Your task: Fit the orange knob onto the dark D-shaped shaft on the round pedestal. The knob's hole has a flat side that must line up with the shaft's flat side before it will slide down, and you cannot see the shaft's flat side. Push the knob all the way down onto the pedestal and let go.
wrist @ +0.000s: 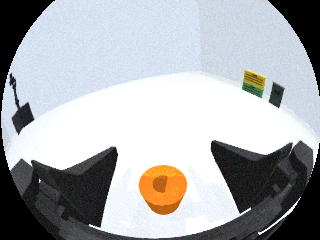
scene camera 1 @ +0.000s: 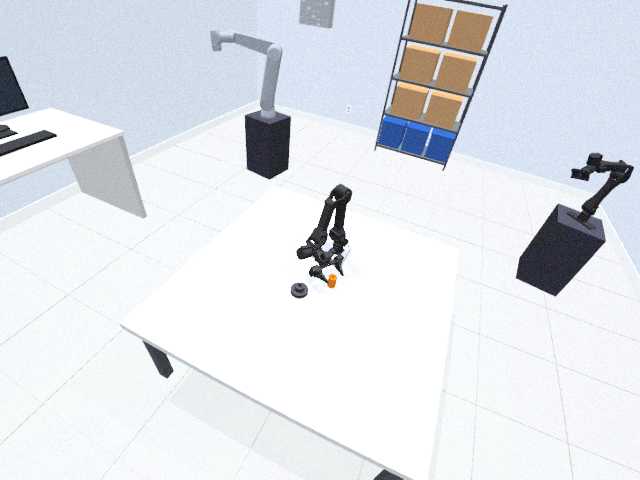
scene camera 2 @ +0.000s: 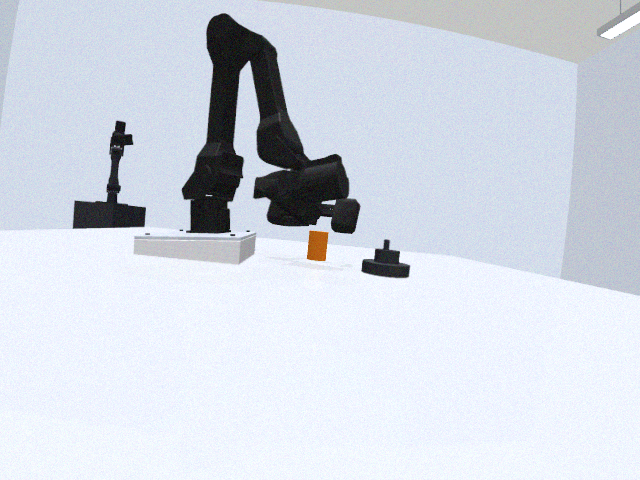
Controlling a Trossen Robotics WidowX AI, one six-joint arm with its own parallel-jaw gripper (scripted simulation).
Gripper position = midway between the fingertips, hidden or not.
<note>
The gripper (scene camera 2: 327, 226) is open and holds nothing. Also in view: an orange knob (wrist: 163, 188).
The gripper shows as well in the wrist view (wrist: 165, 149).
</note>
